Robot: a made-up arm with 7 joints. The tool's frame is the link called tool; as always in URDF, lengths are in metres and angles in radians. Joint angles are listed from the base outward.
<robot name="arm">
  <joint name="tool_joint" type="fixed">
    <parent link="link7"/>
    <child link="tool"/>
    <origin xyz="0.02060 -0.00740 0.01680" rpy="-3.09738 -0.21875 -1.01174"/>
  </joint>
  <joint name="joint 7" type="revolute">
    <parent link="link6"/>
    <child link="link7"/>
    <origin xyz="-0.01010 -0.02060 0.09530" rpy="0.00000 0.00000 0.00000"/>
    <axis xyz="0 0 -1"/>
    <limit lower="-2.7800" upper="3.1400"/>
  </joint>
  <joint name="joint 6" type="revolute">
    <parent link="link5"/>
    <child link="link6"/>
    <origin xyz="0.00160 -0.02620 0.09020" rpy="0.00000 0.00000 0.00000"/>
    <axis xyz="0 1 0"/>
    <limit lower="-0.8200" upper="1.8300"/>
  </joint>
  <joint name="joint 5" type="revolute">
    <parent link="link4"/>
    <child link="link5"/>
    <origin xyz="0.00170 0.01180 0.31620" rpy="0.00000 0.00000 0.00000"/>
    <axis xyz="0 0 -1"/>
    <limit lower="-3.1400" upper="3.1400"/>
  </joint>
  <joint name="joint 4" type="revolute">
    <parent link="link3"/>
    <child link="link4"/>
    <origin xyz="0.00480 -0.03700 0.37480" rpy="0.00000 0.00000 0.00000"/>
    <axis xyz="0 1 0"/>
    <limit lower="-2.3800" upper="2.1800"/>
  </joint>
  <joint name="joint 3" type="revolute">
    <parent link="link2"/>
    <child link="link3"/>
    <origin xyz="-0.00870 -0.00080 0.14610" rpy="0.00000 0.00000 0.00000"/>
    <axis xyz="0 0 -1"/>
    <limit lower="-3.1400" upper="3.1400"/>
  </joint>
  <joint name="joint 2" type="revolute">
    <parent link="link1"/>
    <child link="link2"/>
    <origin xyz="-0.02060 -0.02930 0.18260" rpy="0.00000 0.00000 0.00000"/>
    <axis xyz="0 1 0"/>
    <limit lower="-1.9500" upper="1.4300"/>
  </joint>
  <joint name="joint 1" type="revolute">
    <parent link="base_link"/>
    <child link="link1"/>
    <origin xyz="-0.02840 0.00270 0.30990" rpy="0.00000 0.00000 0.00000"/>
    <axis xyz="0 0 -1"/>
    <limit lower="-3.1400" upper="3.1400"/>
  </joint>
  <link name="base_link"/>
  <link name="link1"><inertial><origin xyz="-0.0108 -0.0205 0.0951"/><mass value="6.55"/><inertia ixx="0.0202" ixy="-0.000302" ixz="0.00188" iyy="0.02" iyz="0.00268" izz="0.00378"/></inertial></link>
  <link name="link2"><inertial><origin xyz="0.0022 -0.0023 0.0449"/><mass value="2.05"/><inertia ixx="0.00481" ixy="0" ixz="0.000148" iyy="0.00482" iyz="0.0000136" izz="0.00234"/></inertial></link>
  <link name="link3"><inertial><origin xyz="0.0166 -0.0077 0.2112"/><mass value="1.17"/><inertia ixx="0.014" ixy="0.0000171" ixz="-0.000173" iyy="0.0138" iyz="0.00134" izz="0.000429"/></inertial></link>
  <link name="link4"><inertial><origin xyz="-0.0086 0.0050 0.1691"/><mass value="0.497"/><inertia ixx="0.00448" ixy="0" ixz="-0.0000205" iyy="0.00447" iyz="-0.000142" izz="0.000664"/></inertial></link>
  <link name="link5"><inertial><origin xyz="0.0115 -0.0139 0.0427"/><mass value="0.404"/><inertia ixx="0.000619" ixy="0" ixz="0" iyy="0.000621" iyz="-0.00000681" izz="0.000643"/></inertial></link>
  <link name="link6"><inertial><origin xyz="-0.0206 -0.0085 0.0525"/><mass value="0.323"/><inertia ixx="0.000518" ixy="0" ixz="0" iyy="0.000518" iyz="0" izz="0.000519"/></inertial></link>
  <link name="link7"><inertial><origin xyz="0.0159 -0.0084 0.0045"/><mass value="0.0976"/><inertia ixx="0.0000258" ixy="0" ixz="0" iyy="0.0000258" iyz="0" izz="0.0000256"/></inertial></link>
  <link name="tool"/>
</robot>
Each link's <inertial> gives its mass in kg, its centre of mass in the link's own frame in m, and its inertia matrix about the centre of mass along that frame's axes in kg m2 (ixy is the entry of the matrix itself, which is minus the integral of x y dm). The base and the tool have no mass. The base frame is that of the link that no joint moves.
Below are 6 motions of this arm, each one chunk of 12 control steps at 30 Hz.
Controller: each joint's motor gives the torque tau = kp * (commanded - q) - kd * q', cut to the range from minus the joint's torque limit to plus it. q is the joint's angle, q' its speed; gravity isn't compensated. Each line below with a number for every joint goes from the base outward.
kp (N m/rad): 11 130 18 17 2.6 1.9 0.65
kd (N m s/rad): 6.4 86 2.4 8.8 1.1 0.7 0.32
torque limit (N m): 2.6 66 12 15 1.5 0.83 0.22
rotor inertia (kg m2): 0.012 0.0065 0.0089 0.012 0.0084 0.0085 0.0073
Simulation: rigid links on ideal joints. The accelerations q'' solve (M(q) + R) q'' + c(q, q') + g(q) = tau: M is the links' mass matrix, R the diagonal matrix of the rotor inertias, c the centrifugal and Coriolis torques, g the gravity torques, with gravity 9.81 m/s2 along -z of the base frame. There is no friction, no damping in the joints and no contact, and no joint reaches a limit. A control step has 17 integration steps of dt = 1/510 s. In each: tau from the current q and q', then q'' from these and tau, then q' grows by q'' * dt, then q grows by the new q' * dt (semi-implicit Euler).
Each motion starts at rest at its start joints. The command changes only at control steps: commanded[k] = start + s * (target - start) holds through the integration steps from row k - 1 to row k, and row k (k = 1, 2, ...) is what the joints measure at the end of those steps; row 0 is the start. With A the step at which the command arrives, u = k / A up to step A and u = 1 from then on. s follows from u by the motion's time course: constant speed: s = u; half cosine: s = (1 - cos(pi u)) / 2; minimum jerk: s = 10 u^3 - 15 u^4 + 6 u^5; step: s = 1 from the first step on.
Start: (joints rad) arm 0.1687 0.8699 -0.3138 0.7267 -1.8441 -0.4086 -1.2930
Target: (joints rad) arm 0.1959 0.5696 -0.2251 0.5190 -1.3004 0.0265 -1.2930
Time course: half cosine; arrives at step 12
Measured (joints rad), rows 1 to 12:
1: 0.1688 0.8725 -0.3124 0.7325 -1.8435 -0.4088 -1.2930
2: 0.1685 0.8761 -0.3079 0.7446 -1.8412 -0.4099 -1.2927
3: 0.1679 0.8790 -0.3019 0.7577 -1.8362 -0.4095 -1.2922
4: 0.1672 0.8804 -0.2952 0.7697 -1.8276 -0.4059 -1.2916
5: 0.1665 0.8801 -0.2878 0.7799 -1.8149 -0.3982 -1.2909
6: 0.1657 0.8780 -0.2798 0.7879 -1.7979 -0.3860 -1.2903
7: 0.1651 0.8740 -0.2714 0.7938 -1.7770 -0.3696 -1.2896
8: 0.1647 0.8684 -0.2628 0.7975 -1.7525 -0.3495 -1.2889
9: 0.1647 0.8614 -0.2543 0.7991 -1.7255 -0.3266 -1.2883
10: 0.1652 0.8534 -0.2464 0.7991 -1.6970 -0.3020 -1.2877
11: 0.1661 0.8448 -0.2392 0.7977 -1.6683 -0.2769 -1.2871
12: 0.1675 0.8363 -0.2333 0.7955 -1.6407 -0.2527 -1.2866

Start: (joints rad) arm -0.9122 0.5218 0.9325 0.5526 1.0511 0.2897 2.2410
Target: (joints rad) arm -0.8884 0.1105 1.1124 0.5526 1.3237 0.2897 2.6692
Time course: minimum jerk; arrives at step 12
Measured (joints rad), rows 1 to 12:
1: -0.9121 0.5232 0.9285 0.5572 1.0508 0.2897 2.2411
2: -0.9120 0.5253 0.9191 0.5663 1.0506 0.2896 2.2423
3: -0.9126 0.5265 0.9100 0.5771 1.0516 0.2892 2.2453
4: -0.9141 0.5260 0.9040 0.5884 1.0546 0.2883 2.2508
5: -0.9164 0.5231 0.9026 0.5997 1.0603 0.2869 2.2596
6: -0.9193 0.5173 0.9062 0.6107 1.0688 0.2853 2.2721
7: -0.9222 0.5086 0.9149 0.6208 1.0801 0.2834 2.2881
8: -0.9248 0.4974 0.9279 0.6298 1.0937 0.2815 2.3073
9: -0.9267 0.4843 0.9441 0.6375 1.1086 0.2798 2.3288
10: -0.9273 0.4701 0.9621 0.6439 1.1238 0.2786 2.3513
11: -0.9265 0.4555 0.9802 0.6491 1.1386 0.2780 2.3736
12: -0.9245 0.4412 0.9970 0.6535 1.1522 0.2781 2.3950

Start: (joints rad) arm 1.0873 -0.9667 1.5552 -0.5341 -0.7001 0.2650 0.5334
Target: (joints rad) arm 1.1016 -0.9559 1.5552 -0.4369 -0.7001 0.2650 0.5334
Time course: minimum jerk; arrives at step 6
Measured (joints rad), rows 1 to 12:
1: 1.0870 -0.9697 1.5497 -0.5367 -0.6984 0.2634 0.5334
2: 1.0872 -0.9741 1.5356 -0.5396 -0.6937 0.2565 0.5341
3: 1.0878 -0.9786 1.5212 -0.5412 -0.6882 0.2474 0.5353
4: 1.0888 -0.9829 1.5091 -0.5412 -0.6828 0.2382 0.5366
5: 1.0898 -0.9869 1.4997 -0.5402 -0.6779 0.2295 0.5380
6: 1.0907 -0.9906 1.4929 -0.5389 -0.6734 0.2219 0.5392
7: 1.0914 -0.9942 1.4879 -0.5376 -0.6694 0.2151 0.5404
8: 1.0919 -0.9975 1.4843 -0.5364 -0.6658 0.2090 0.5415
9: 1.0924 -1.0007 1.4816 -0.5352 -0.6625 0.2035 0.5424
10: 1.0928 -1.0036 1.4797 -0.5341 -0.6595 0.1985 0.5434
11: 1.0932 -1.0065 1.4783 -0.5330 -0.6568 0.1940 0.5442
12: 1.0935 -1.0092 1.4773 -0.5320 -0.6543 0.1900 0.5450

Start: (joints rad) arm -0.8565 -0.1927 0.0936 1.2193 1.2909 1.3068 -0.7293
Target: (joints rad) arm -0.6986 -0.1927 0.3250 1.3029 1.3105 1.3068 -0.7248
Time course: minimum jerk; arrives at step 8
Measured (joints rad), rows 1 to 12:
1: -0.8561 -0.1930 0.0944 1.2267 1.2880 1.3103 -0.7295
2: -0.8559 -0.1927 0.0981 1.2382 1.2814 1.3160 -0.7303
3: -0.8554 -0.1922 0.1058 1.2508 1.2745 1.3208 -0.7313
4: -0.8541 -0.1916 0.1196 1.2642 1.2684 1.3243 -0.7324
5: -0.8515 -0.1909 0.1406 1.2783 1.2629 1.3267 -0.7335
6: -0.8472 -0.1902 0.1680 1.2926 1.2578 1.3289 -0.7345
7: -0.8412 -0.1895 0.1992 1.3069 1.2526 1.3315 -0.7354
8: -0.8339 -0.1889 0.2309 1.3206 1.2473 1.3348 -0.7361
9: -0.8258 -0.1886 0.2603 1.3335 1.2420 1.3387 -0.7367
10: -0.8174 -0.1883 0.2857 1.3456 1.2369 1.3430 -0.7371
11: -0.8090 -0.1881 0.3067 1.3569 1.2322 1.3472 -0.7375
12: -0.8009 -0.1880 0.3233 1.3674 1.2278 1.3511 -0.7379

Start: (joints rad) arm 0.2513 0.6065 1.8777 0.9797 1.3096 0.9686 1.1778
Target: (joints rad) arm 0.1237 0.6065 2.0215 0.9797 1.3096 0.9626 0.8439
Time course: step
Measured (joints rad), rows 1 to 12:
1: 0.2467 0.6089 1.8856 0.9877 1.3085 0.9674 1.1664
2: 0.2406 0.6112 1.8936 0.9961 1.3061 0.9680 1.1467
3: 0.2345 0.6133 1.9005 1.0038 1.3039 0.9691 1.1261
4: 0.2285 0.6153 1.9060 1.0110 1.3018 0.9702 1.1064
5: 0.2227 0.6173 1.9101 1.0176 1.3000 0.9712 1.0879
6: 0.2172 0.6191 1.9129 1.0239 1.2982 0.9721 1.0706
7: 0.2120 0.6209 1.9148 1.0297 1.2966 0.9728 1.0545
8: 0.2071 0.6226 1.9158 1.0353 1.2951 0.9734 1.0395
9: 0.2023 0.6242 1.9162 1.0405 1.2938 0.9738 1.0255
10: 0.1979 0.6258 1.9163 1.0455 1.2925 0.9741 1.0125
11: 0.1936 0.6273 1.9160 1.0501 1.2913 0.9744 1.0003
12: 0.1896 0.6288 1.9155 1.0545 1.2902 0.9745 0.9890

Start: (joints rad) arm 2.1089 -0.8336 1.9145 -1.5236 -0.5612 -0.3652 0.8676
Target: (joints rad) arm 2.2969 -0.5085 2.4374 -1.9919 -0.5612 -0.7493 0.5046
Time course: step
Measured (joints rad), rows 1 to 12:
1: 2.1018 -0.8242 1.9276 -1.5469 -0.5644 -0.3914 0.8560
2: 2.0938 -0.8133 1.9689 -1.5820 -0.5610 -0.4363 0.8370
3: 2.0916 -0.8020 2.0227 -1.6164 -0.5564 -0.4786 0.8173
4: 2.0963 -0.7905 2.0795 -1.6492 -0.5521 -0.5146 0.7981
5: 2.1059 -0.7791 2.1341 -1.6808 -0.5476 -0.5451 0.7797
6: 2.1186 -0.7678 2.1832 -1.7112 -0.5429 -0.5715 0.7622
7: 2.1326 -0.7569 2.2251 -1.7405 -0.5381 -0.5948 0.7456
8: 2.1466 -0.7465 2.2591 -1.7685 -0.5332 -0.6158 0.7301
9: 2.1599 -0.7365 2.2857 -1.7953 -0.5284 -0.6350 0.7157
10: 2.1721 -0.7269 2.3053 -1.8207 -0.5237 -0.6528 0.7022
11: 2.1830 -0.7179 2.3191 -1.8447 -0.5193 -0.6692 0.6897
12: 2.1927 -0.7093 2.3283 -1.8675 -0.5152 -0.6843 0.6781

